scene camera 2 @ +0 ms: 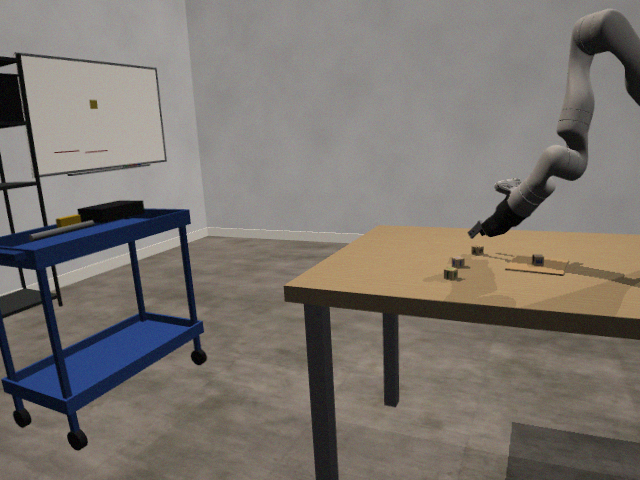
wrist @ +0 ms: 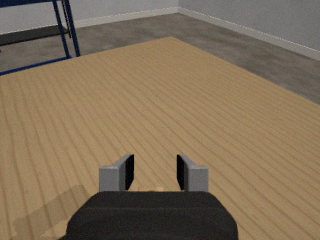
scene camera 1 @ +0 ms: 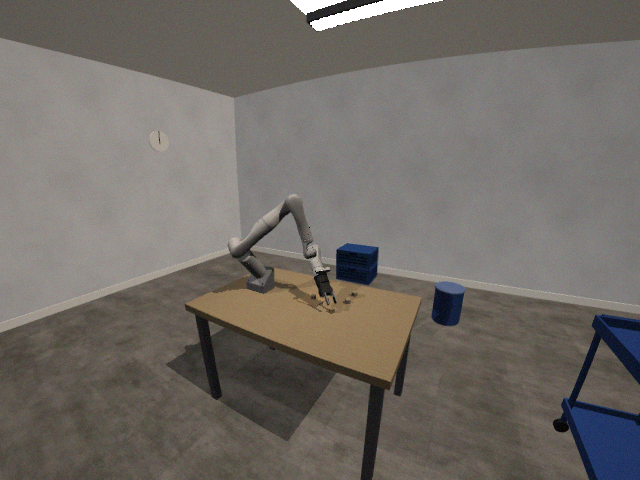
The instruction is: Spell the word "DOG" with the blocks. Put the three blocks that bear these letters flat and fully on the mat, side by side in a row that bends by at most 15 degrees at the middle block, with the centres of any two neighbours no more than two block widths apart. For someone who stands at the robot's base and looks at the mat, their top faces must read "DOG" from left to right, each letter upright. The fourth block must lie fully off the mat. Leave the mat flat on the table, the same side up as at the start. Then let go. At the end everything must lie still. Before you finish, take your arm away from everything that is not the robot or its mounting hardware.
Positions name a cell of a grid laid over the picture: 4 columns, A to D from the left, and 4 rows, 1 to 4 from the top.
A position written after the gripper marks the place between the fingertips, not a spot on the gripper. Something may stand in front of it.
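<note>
The gripper (scene camera 2: C2) is visible; so is the gripper (wrist: B3).
</note>
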